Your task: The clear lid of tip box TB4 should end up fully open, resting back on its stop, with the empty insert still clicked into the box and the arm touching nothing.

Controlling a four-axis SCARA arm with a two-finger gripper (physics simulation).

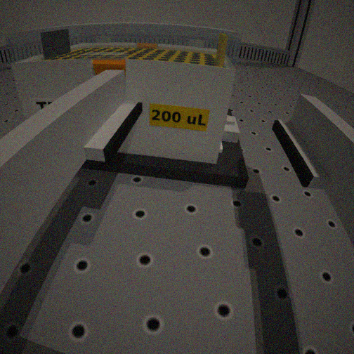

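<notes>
The pale tip box (175, 85) stands upright ahead with a "200 uL" label on its front; its side lettering is mostly hidden behind the left finger. The yellow insert (175, 56) with dark holes lies in the box top, seen at a very low angle, with an orange tab (109, 65) at the near edge. A see-through band (150, 31) behind the box may be the clear lid; its angle and its stop cannot be told. My gripper (210, 98) is shut to its narrowest, with a visible gap between the fingers and nothing held. It is in front of the box; contact cannot be judged.
A black base (170, 172) lies under the box. A small white block (230, 131) is at its right side. A yellow upright piece (221, 50) stands at the box's right top edge. A dark square piece (55, 44) is at the back left. The grey deck (175, 285) has round holes.
</notes>
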